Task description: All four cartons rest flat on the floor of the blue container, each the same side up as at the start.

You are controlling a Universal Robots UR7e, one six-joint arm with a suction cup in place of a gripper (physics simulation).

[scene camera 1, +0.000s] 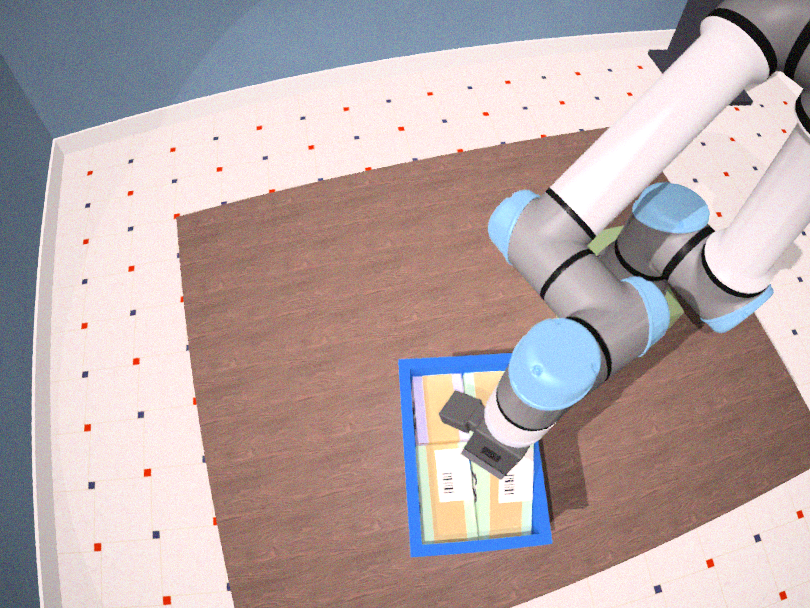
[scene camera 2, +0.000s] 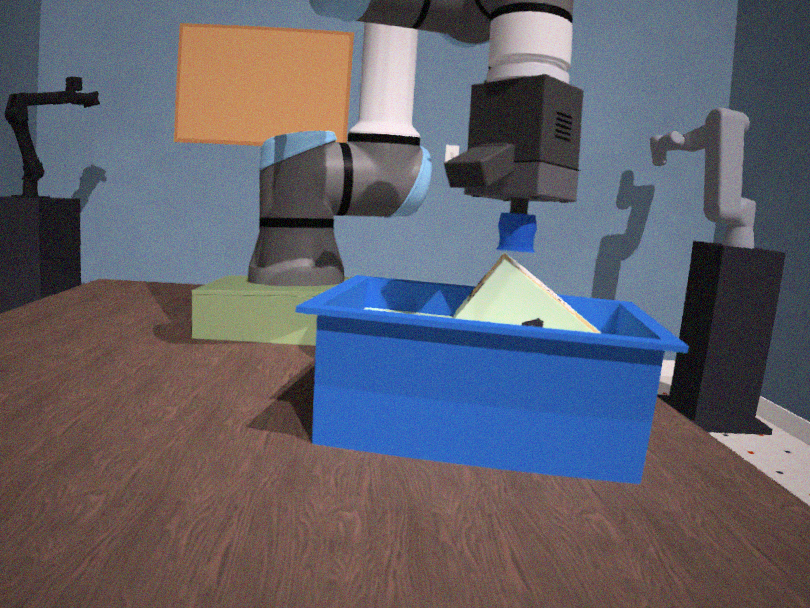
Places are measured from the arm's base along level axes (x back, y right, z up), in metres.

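Where they show: hand, its tool point: (scene camera 2: 515, 250); arm's base, origin of its link: (scene camera 2: 296, 281).
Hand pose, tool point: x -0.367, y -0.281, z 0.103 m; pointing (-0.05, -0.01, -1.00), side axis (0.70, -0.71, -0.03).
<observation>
Each offset is from my tool point to the top centre of the thing. Level surfaces: height alone.
The blue container @(dy +0.020, dx -0.012, dz -0.049 m) (scene camera 1: 408, 445) (scene camera 2: 484, 405) holds four cartons. The far-left carton (scene camera 1: 442, 418), with a lilac strip, and the far-right carton @(dy +0.093, dx +0.040, dz -0.080 m) (scene camera 1: 485, 380), partly hidden by the arm, lie at the far end in scene camera 1. The near-left carton @(dy -0.032, dx -0.060, dz -0.079 m) (scene camera 1: 450, 520) has a white barcode label. The near-right carton (scene camera 1: 509, 520) (scene camera 2: 520, 301), also labelled, is tilted: its end towards the far cartons stands up above the rim as a peak in scene camera 2. My gripper (scene camera 2: 516, 247), a blue suction cup, is open and empty just above that peak, with a gap. Carton undersides are hidden.
The arm's pale green base block (scene camera 2: 255, 314) stands on the brown table @(dz -0.169 m) (scene camera 1: 294, 366) (scene camera 2: 163, 471) behind the container. The container's raised walls surround the cartons closely. Two other robot arms stand on dark pedestals (scene camera 2: 726, 340) (scene camera 2: 58, 242) beyond the table.
</observation>
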